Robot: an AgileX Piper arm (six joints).
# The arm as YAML. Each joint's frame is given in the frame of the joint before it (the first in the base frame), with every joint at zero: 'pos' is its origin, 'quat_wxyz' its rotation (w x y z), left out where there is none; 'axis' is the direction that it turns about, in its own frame. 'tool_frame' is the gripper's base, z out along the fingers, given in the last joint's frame.
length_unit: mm
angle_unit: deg
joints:
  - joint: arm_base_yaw
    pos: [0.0, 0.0, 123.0]
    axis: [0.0, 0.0, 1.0]
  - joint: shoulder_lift
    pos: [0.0, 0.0, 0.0]
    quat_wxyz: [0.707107, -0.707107, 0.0, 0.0]
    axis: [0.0, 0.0, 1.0]
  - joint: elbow
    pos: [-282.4, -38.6, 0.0]
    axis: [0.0, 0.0, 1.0]
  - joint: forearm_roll
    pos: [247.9, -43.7, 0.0]
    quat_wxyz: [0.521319, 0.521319, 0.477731, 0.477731]
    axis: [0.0, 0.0, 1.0]
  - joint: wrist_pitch
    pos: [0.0, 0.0, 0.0]
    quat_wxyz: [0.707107, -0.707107, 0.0, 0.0]
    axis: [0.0, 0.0, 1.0]
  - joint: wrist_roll
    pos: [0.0, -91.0, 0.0]
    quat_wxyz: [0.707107, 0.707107, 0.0, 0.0]
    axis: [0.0, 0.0, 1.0]
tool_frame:
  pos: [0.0, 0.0, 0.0]
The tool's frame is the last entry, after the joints.
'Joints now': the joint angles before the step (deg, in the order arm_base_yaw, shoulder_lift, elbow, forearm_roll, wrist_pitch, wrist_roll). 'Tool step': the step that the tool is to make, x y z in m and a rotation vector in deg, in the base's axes. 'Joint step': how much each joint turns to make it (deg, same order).
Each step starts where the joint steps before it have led.
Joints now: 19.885 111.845 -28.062 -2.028 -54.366 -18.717
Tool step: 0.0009 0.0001 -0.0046 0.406 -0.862 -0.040
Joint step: -0.057 1.635 -0.042 -0.001 -2.543 0.001
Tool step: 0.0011 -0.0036 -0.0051 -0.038 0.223 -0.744
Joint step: -0.732 1.294 0.001 0.018 -1.073 -0.002
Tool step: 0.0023 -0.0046 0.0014 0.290 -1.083 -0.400
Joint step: -1.210 0.063 -0.001 -0.811 -1.181 -0.001
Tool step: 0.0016 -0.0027 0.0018 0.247 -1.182 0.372
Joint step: -0.957 -0.009 -0.008 -1.334 -1.187 0.003
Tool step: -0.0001 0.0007 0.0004 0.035 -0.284 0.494
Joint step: -0.001 0.003 0.000 -0.497 -0.286 0.001
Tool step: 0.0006 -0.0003 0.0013 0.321 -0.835 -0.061
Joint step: -0.110 0.007 0.005 -0.038 -0.906 -0.003
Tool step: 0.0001 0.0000 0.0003 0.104 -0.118 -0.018
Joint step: -0.010 -0.021 -0.003 -0.012 -0.124 0.061
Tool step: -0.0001 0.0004 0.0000 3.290 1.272 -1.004
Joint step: -0.003 0.008 -0.011 -0.307 -0.014 3.802
